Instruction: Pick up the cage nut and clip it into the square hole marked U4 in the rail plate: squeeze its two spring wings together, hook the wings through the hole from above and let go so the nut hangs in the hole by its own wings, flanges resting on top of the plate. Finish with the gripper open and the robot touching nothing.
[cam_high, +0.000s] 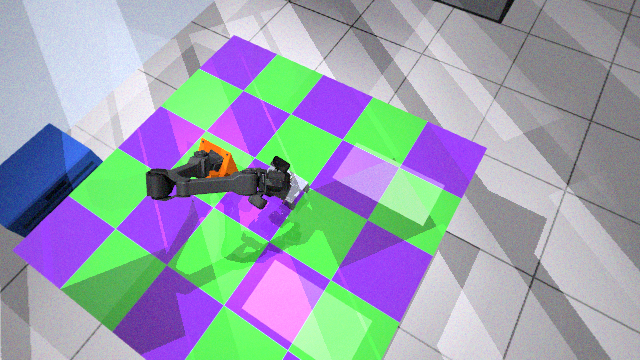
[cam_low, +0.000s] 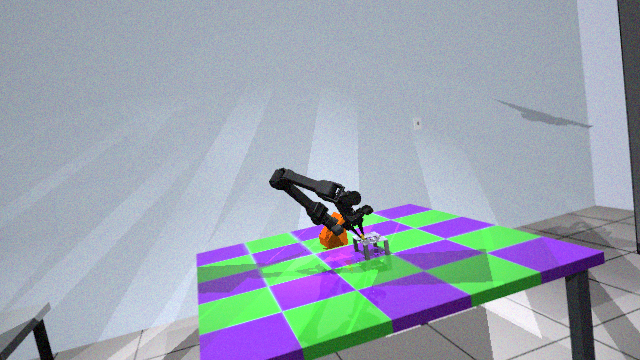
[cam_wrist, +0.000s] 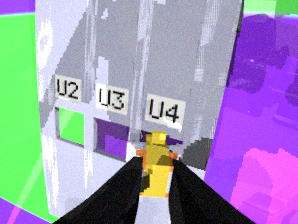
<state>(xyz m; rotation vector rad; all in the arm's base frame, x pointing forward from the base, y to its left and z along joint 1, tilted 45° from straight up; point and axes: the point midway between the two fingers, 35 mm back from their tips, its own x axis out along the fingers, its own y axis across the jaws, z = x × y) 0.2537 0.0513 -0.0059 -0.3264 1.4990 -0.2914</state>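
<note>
The cage nut lies 1 cm below my gripper tip.
</note>
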